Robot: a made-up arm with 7 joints.
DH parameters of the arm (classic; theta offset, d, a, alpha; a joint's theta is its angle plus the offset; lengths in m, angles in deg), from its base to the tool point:
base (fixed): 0 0 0 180
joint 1: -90 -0.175 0.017 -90
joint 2: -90 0.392 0.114 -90
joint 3: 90 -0.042 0.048 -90
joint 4: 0 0.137 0.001 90
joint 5: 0 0.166 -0.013 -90
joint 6: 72.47 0 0.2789 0
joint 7: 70.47 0 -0.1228 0
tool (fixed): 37.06 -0.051 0 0
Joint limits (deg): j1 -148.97..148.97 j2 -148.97..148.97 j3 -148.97..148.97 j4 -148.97..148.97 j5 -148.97..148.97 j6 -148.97..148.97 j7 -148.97..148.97
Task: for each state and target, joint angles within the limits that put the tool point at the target. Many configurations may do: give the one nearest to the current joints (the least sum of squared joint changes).
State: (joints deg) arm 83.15 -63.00 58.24 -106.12 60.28 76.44 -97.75
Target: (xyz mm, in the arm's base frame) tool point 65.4 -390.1 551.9
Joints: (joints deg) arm 71.07 -102.19 59.28 -128.61 28.75 103.67 -133.62
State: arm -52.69 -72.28 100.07 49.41 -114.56 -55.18 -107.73
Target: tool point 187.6 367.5 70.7
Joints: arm -66.31 -68.18 98.49 52.51 -111.84 -63.66 -105.78
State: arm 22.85 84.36 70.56 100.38 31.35 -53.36 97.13
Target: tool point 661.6 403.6 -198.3
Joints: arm -17.94 95.15 95.51 117.49 42.80 -64.22 97.53
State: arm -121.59 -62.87 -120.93 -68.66 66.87 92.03 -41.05
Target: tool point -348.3 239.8 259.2
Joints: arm -148.97 -77.24 -115.11 -76.58 55.71 113.73 -27.13
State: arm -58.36 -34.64 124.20 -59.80 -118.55 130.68 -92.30
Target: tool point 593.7 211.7 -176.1
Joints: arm -39.85 -44.71 113.44 -66.76 -112.93 125.07 -98.74
